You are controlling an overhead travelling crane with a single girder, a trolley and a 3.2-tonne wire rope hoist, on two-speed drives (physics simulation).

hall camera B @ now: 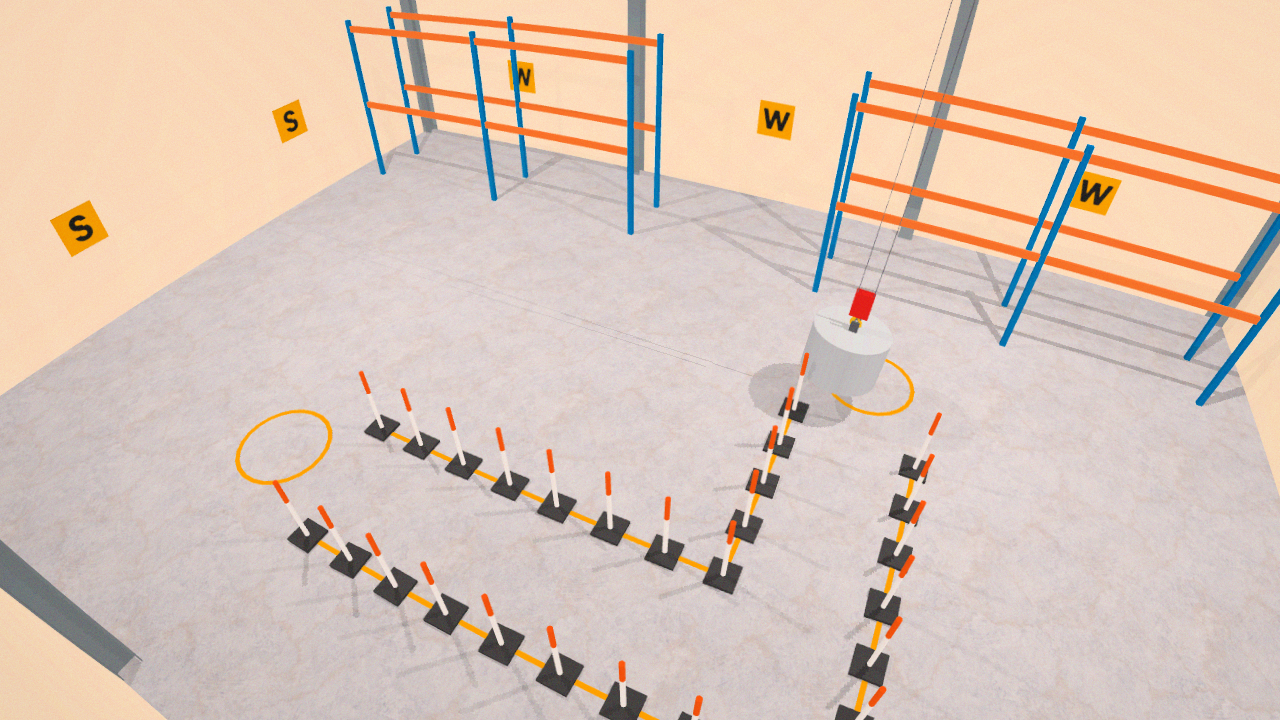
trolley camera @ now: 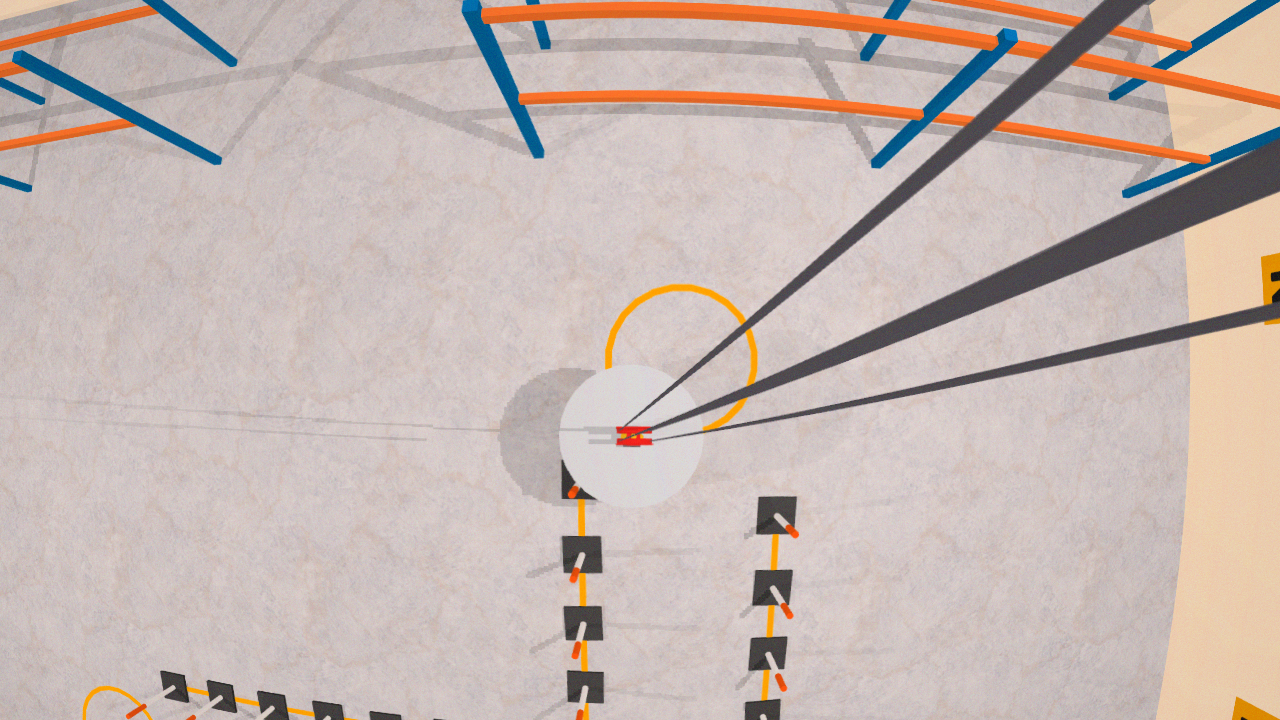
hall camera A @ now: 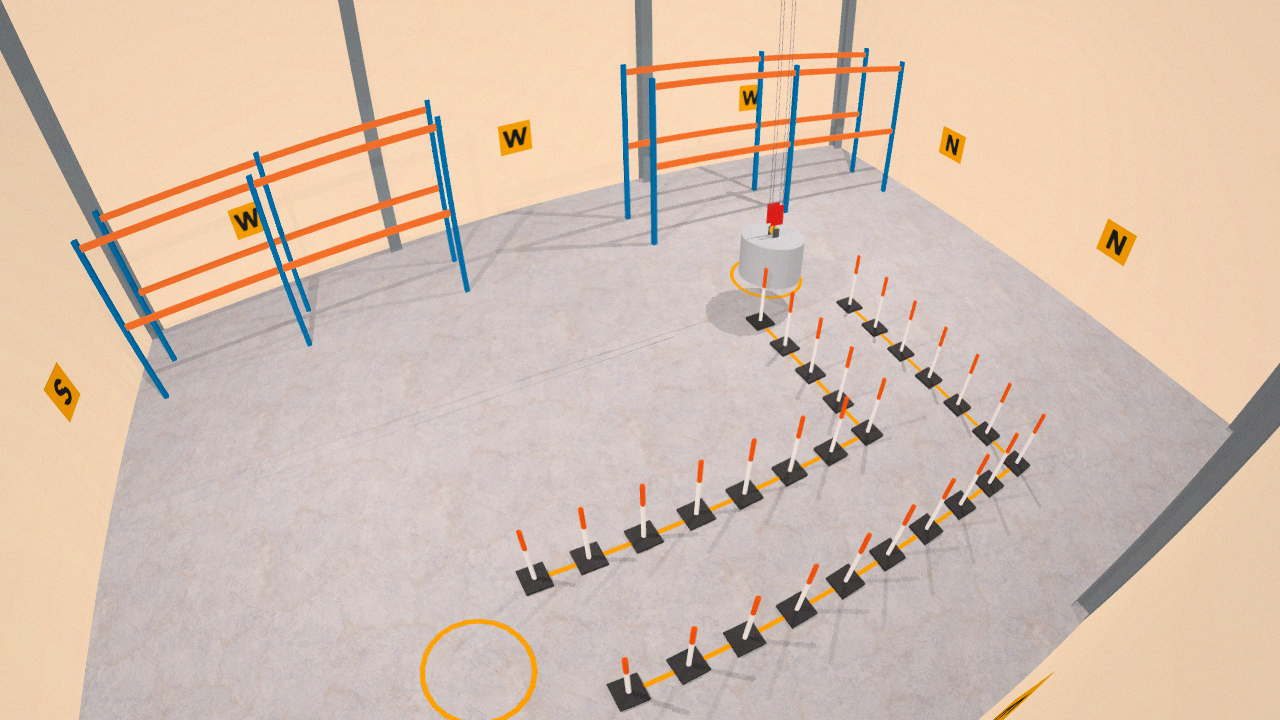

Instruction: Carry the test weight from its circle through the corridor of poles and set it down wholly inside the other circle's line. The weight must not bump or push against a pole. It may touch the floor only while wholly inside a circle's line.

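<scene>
The crane hook (hall camera A: pixel 774 231) (hall camera B: pixel 855 325) (trolley camera: pixel 633 436) under its red block holds the pale grey cylindrical test weight (hall camera A: pixel 770 260) (hall camera B: pixel 844 360) (trolley camera: pixel 664 472). The weight hangs upright above the floor, its shadow off to one side. In the trolley camera view it partly covers the near circle (hall camera A: pixel 731 274) (hall camera B: pixel 913 390) (trolley camera: pixel 682 287) and reaches past its line towards the corridor mouth. It is very close to the first pole (hall camera A: pixel 763 295) (hall camera B: pixel 800 383) (trolley camera: pixel 573 490) of one row and hides part of that base; contact cannot be told. The other circle (hall camera A: pixel 478 620) (hall camera B: pixel 237 456) (trolley camera: pixel 107 688) lies beyond the corridor's far end.
Two rows of orange-and-white poles on black bases form a corridor with one bend. The other row's first pole (hall camera A: pixel 853 280) (hall camera B: pixel 926 439) (trolley camera: pixel 785 523) stands across the mouth. A blue-and-orange rack (hall camera A: pixel 653 161) (hall camera B: pixel 845 192) (trolley camera: pixel 505 80) stands behind the near circle, and another rack (hall camera A: pixel 281 250) (hall camera B: pixel 483 116) along the wall.
</scene>
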